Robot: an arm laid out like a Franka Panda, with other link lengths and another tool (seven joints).
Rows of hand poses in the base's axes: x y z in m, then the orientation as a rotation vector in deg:
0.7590 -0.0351 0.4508 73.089 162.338 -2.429
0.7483 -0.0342 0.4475 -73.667 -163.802 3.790
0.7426 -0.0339 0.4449 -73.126 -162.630 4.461
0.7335 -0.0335 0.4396 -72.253 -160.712 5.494
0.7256 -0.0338 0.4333 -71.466 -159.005 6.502
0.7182 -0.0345 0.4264 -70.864 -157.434 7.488
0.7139 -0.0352 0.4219 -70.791 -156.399 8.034
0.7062 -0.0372 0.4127 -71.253 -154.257 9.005
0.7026 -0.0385 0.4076 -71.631 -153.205 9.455
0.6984 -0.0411 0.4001 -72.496 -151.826 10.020
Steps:
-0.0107 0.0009 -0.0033 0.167 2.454 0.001
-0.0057 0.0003 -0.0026 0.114 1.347 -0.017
-0.0091 0.0004 -0.0053 0.209 2.184 -0.036
-0.0079 -0.0003 -0.0063 0.119 1.969 -0.023
-0.0074 -0.0007 -0.0069 0.036 1.778 -0.090
-0.0043 -0.0007 -0.0045 0.016 1.021 -0.254
-0.0077 -0.0020 -0.0092 -0.011 1.833 -0.902
-0.0036 -0.0013 -0.0051 -0.030 0.831 -0.538
-0.0042 -0.0026 -0.0075 -0.116 0.930 -0.929

